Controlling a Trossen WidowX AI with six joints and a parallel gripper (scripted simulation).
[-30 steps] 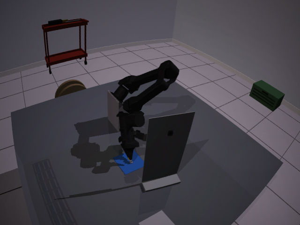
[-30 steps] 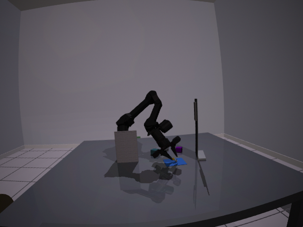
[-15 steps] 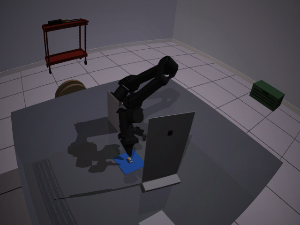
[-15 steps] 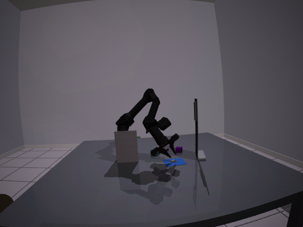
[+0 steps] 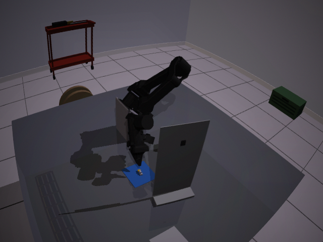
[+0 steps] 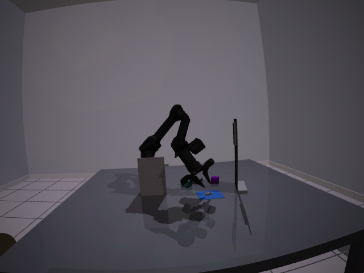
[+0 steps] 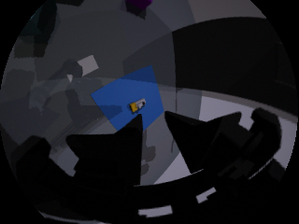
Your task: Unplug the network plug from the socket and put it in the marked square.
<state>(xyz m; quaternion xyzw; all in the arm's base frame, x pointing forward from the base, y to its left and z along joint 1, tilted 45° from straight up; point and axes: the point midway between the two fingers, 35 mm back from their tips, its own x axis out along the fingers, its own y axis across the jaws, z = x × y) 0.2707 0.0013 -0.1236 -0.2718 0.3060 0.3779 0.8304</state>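
Right now the yellowish network plug is 4 cm below my gripper tip and 1 cm ahead of it. From my gripper tip the other things lie so: teal cube (20 cm to the left, 8 cm behind, 3 cm below); then upright dark panel (18 cm ahead, 12 cm above, 6 cm to the left); then blue marked square (5 cm below, 1 cm ahead).
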